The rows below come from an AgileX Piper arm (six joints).
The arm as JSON. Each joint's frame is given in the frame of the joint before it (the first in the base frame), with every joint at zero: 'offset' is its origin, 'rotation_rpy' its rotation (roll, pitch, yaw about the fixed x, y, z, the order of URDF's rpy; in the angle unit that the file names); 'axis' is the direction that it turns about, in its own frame. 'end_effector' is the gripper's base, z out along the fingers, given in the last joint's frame.
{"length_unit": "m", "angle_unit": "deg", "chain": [
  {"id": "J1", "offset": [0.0, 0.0, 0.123], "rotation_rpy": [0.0, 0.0, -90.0], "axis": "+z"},
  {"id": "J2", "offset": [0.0, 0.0, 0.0], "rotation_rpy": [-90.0, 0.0, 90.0], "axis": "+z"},
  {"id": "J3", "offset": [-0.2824, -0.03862, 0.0], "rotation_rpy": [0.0, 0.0, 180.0], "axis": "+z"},
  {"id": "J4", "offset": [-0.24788, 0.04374, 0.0], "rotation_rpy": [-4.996, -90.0, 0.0], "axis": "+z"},
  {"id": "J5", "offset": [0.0, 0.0, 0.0], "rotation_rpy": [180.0, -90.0, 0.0], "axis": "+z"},
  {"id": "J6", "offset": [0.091, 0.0, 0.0], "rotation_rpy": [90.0, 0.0, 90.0], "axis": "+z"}
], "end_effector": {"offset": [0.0, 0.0, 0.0], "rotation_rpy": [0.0, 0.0, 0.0]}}
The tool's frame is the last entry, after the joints.
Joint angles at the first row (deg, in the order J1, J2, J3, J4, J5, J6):
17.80 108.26 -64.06 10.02 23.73 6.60
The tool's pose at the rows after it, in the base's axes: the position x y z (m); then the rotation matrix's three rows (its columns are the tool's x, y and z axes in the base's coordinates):
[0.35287 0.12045 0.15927], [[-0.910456 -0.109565 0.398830], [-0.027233 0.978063 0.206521], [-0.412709 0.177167 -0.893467]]
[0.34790 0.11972 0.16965], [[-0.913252 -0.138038 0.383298], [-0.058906 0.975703 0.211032], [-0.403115 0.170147 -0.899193]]
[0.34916 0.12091 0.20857], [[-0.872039 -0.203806 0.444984], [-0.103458 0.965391 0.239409], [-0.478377 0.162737 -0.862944]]
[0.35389 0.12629 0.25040], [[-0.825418 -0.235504 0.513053], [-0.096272 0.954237 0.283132], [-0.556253 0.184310 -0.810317]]
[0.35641 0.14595 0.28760], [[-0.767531 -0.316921 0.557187], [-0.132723 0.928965 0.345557], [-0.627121 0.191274 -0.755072]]
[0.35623 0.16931 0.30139], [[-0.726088 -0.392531 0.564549], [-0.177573 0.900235 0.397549], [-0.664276 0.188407 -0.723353]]
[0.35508 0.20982 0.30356], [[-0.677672 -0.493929 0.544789], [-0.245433 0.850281 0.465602], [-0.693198 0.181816 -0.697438]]
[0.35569 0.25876 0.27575], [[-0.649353 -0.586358 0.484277], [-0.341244 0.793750 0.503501], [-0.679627 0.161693 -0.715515]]
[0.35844 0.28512 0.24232], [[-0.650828 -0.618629 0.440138], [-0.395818 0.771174 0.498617], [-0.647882 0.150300 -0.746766]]
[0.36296 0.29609 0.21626], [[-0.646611 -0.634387 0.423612], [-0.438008 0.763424 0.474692], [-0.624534 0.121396 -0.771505]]
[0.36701 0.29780 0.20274], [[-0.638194 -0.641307 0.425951], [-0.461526 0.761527 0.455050], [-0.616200 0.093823 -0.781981]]
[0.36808 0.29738 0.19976], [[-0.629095 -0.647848 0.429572], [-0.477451 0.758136 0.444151], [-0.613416 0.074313 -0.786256]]
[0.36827 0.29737 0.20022], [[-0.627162 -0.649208 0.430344], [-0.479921 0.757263 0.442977], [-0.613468 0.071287 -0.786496]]
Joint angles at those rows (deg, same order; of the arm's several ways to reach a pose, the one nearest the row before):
17.80 107.78 -64.10 10.07 25.30 5.54
17.80 105.95 -64.19 10.24 28.09 3.88
17.80 101.73 -67.18 10.30 30.92 0.86
18.12 98.93 -72.34 11.43 33.54 0.00
20.53 98.11 -78.77 12.62 35.90 -1.88
23.59 99.05 -82.52 13.57 36.15 -3.61
28.73 102.28 -86.87 14.68 35.31 -5.65
34.35 108.99 -90.62 14.84 33.81 -7.51
36.98 114.58 -92.31 14.42 32.45 -7.88
37.94 118.46 -93.16 12.68 31.27 -7.88
37.99 120.29 -93.31 11.03 30.26 -7.88
37.99 120.64 -93.31 9.82 30.13 -7.88
37.99 120.64 -93.42 9.62 30.25 -7.88

